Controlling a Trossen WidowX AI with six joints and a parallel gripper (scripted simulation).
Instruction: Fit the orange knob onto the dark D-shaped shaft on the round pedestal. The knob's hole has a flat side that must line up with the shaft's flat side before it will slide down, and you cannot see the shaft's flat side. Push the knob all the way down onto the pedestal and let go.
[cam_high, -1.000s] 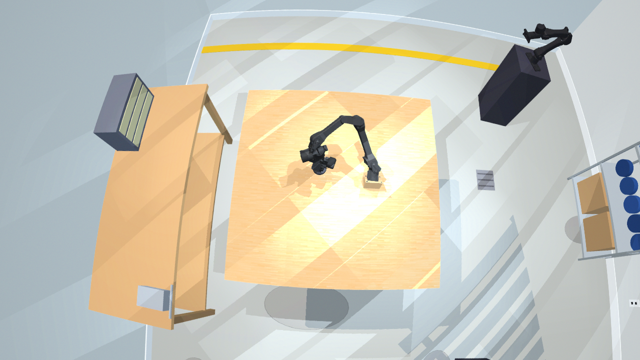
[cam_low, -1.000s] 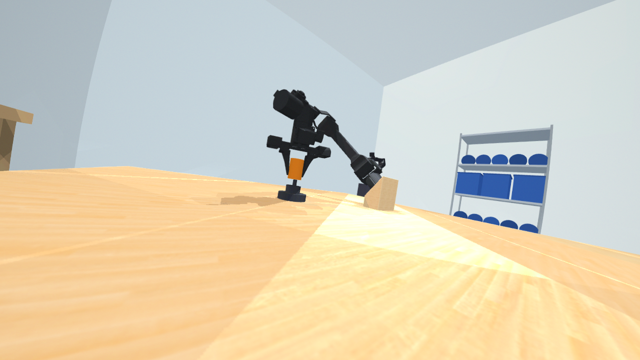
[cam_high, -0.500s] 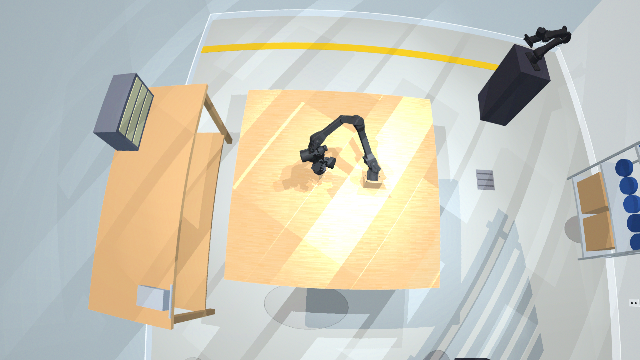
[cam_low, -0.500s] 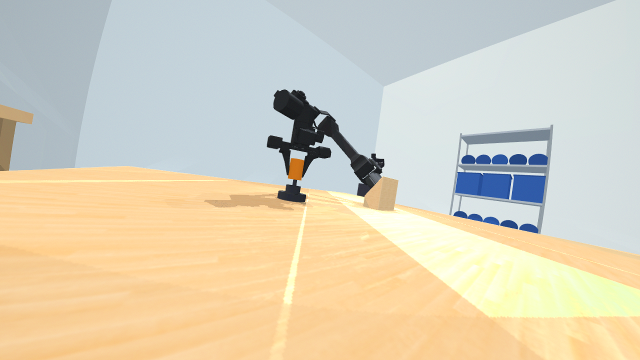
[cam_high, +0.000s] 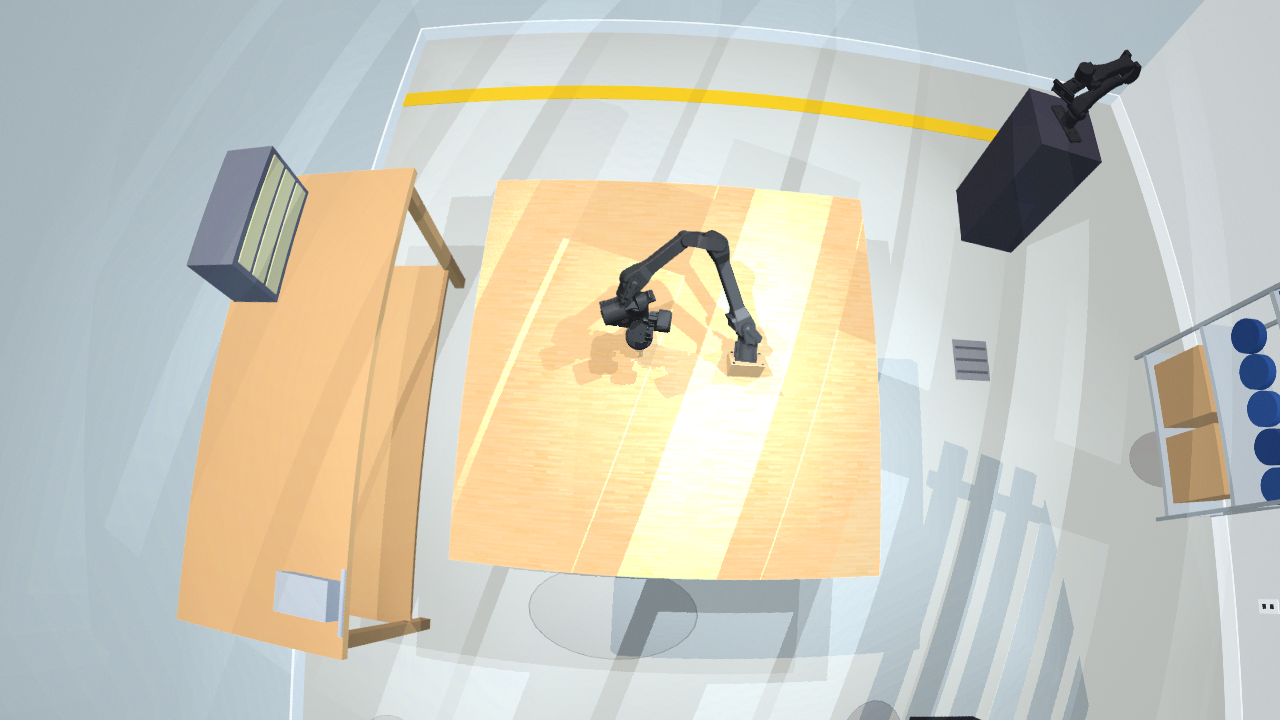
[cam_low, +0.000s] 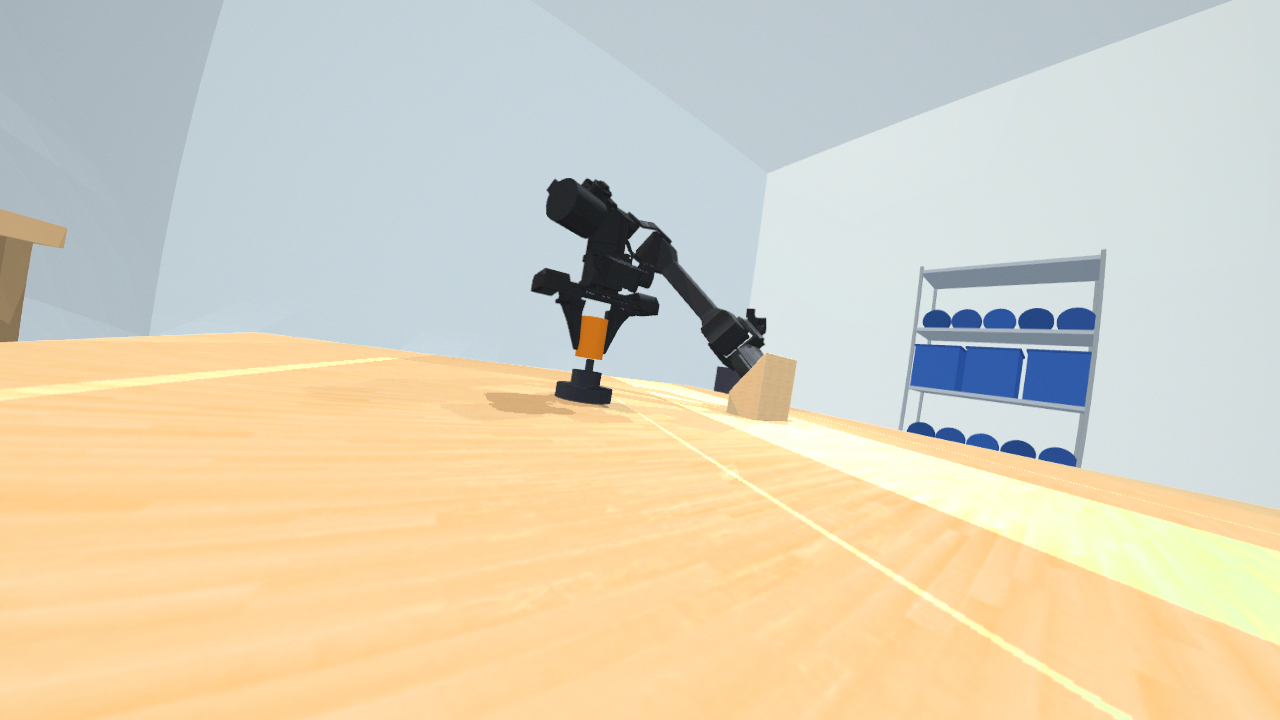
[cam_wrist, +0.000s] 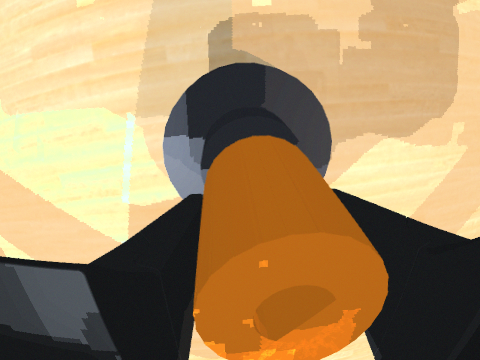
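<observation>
Right now my gripper tip is 2 cm below the orange knob. Also, from my gripper tip: dark pedestal: 4 cm below.
</observation>
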